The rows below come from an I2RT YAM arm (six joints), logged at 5 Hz.
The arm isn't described. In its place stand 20 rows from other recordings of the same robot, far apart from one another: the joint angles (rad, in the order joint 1, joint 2, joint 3, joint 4, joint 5, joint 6), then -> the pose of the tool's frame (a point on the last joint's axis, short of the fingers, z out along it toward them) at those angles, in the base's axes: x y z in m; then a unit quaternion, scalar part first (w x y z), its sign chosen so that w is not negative.
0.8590 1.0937 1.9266 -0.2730 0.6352 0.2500 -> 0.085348 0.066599 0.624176 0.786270 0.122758 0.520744 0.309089
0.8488 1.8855 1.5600 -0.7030 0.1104 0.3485 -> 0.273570 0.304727 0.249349 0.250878 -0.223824 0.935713 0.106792
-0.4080 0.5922 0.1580 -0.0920 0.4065 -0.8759 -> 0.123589 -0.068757 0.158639 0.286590 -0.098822 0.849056 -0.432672
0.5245 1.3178 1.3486 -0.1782 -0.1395 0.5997 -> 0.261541 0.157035 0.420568 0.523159 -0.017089 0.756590 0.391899
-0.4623 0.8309 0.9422 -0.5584 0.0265 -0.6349 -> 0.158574 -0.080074 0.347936 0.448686 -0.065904 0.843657 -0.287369
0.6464 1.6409 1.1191 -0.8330 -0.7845 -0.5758 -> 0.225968 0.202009 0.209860 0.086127 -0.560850 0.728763 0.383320
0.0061 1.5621 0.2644 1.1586 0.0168 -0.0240 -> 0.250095 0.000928 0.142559 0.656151 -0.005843 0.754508 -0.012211
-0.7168 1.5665 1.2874 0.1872 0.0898 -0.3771 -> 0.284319 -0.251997 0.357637 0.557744 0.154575 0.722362 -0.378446
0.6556 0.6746 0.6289 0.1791 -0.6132 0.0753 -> 0.117120 0.115921 0.340851 0.599161 -0.397255 0.536472 0.442032
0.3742 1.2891 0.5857 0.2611 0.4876 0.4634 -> 0.255152 0.082281 0.209251 0.557065 0.165523 0.813432 0.024699
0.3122 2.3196 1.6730 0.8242 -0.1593 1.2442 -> 0.511062 0.170882 0.226447 0.508692 0.232851 0.598803 0.573103
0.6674 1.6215 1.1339 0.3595 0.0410 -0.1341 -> 0.304558 0.238144 0.301388 0.640981 -0.280413 0.696556 0.159130
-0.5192 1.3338 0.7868 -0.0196 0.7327 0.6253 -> 0.234098 -0.161213 0.240011 0.465347 0.588117 0.594666 -0.289730
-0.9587 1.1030 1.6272 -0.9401 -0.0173 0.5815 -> 0.105813 -0.149650 0.479431 0.537546 0.579912 0.604714 -0.095222
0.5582 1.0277 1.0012 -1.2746 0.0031 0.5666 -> 0.135155 0.084267 0.287365 0.114552 0.004370 0.990911 0.070386
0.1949 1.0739 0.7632 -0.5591 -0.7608 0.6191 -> 0.201390 0.064776 0.251545 0.154735 0.058949 0.879360 0.446439
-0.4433 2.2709 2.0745 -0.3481 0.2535 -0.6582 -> 0.479339 -0.237482 0.270257 0.357341 -0.030981 0.865886 -0.348697
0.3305 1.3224 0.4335 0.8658 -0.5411 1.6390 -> 0.240526 0.101907 0.214588 0.213221 0.271212 0.660563 0.666811
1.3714 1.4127 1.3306 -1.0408 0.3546 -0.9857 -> 0.066396 0.266158 0.317123 0.247506 -0.871880 0.403071 -0.126884
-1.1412 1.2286 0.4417 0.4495 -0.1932 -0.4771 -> 0.110206 -0.224144 0.194995 0.454206 0.211959 0.785819 -0.362297
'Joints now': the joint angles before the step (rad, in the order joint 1, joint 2, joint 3, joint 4, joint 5, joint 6). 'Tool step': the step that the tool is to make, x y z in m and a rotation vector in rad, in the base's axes. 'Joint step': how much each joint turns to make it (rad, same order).
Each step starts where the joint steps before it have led.
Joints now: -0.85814, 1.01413, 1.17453, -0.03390, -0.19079, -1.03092
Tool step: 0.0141, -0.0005, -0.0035, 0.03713, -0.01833, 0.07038
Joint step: 0.04115, 0.03223, 0.00173, 0.02378, -0.02430, 0.04264
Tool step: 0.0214, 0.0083, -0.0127, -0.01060, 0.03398, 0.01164
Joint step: 0.10090, 0.02124, -0.03301, 0.03003, 0.08538, -0.04122
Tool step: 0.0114, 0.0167, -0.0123, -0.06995, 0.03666, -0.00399
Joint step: 0.09759, -0.01954, -0.06338, 0.05109, 0.09340, -0.08761
